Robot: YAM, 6 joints.
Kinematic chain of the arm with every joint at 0, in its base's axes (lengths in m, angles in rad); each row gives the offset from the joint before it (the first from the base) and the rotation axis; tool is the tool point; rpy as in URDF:
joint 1: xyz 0 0 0.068 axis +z
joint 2: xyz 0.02 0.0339 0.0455 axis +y
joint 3: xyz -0.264 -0.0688 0 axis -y
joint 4: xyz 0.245 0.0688 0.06 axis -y
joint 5: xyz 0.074 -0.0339 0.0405 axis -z
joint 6: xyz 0.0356 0 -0.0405 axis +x
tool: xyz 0 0 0 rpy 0 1.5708 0
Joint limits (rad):
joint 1: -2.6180..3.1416
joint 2: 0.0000..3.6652
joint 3: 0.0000..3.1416
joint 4: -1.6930..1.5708
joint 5: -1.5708..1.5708
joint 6: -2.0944..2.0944
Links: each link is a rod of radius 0.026 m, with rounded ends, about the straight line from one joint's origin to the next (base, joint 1, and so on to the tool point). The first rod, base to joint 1, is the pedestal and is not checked.
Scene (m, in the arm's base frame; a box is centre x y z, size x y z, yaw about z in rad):
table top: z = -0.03
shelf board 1: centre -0 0.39 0.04 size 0.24 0.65 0.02 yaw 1.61
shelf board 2: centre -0 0.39 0.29 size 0.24 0.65 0.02 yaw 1.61
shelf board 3: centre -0 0.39 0.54 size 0.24 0.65 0.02 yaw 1.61
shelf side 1: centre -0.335 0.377 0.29 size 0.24 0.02 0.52 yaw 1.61
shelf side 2: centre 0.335 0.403 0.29 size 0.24 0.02 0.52 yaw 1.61
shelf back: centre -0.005 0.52 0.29 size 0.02 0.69 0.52 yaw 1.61
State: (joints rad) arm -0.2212 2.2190 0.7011 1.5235 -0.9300 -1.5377
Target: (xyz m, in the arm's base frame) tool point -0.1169 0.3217 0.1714
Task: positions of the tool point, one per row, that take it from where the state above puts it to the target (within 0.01 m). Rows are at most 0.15 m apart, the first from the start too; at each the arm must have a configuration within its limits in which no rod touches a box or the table.
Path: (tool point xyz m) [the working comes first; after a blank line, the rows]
Joints at the target: 1.8290 1.9628 0.7065 1.5708 -1.0510 -1.5377
Straight joint move there: clear.

1: 0.3451 0.0538 0.0958
2: 0.3148 0.1515 0.1085
3: 0.2571 0.2359 0.1212
4: 0.1772 0.2995 0.1339
5: 0.0824 0.3366 0.1465
6: -0.0187 0.3442 0.1590
7: -0.1169 0.3217 0.1714

